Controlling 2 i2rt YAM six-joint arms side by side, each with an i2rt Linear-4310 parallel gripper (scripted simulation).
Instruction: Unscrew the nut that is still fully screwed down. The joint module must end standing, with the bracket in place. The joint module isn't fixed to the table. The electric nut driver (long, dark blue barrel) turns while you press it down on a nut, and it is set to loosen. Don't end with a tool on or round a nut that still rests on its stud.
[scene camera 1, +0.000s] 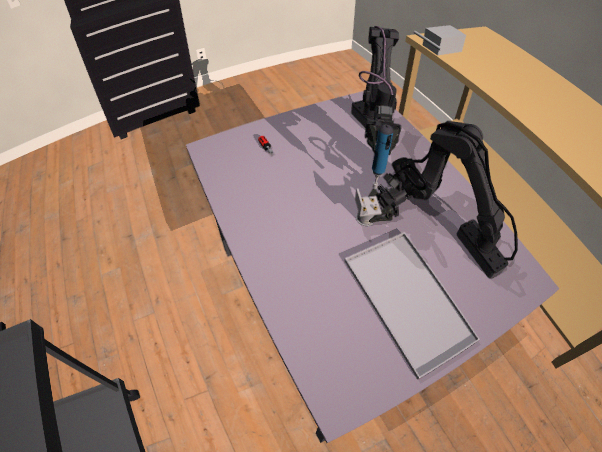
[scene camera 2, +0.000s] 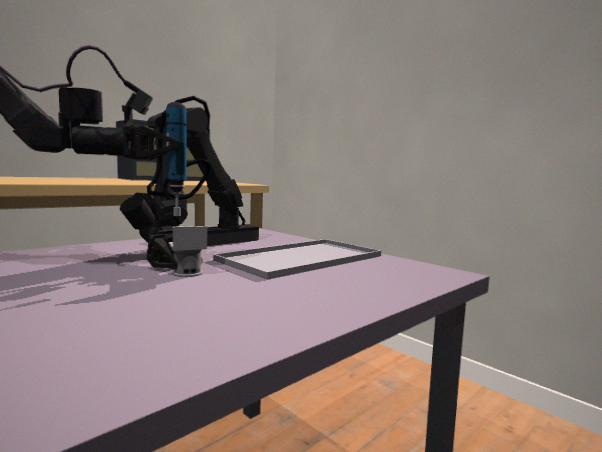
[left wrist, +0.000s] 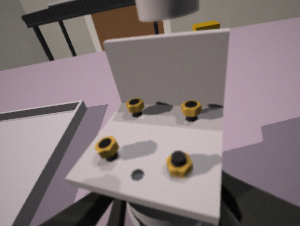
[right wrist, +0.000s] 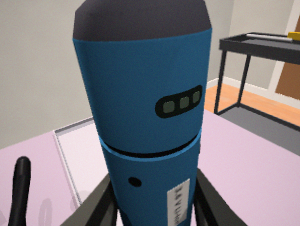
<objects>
my left gripper: scene camera 1; scene camera 2 189, 264; left wrist; not seen in the right wrist view (out of frame)
same spot on my left gripper: (left wrist: 239, 196) = (scene camera 1: 372, 195)
</objects>
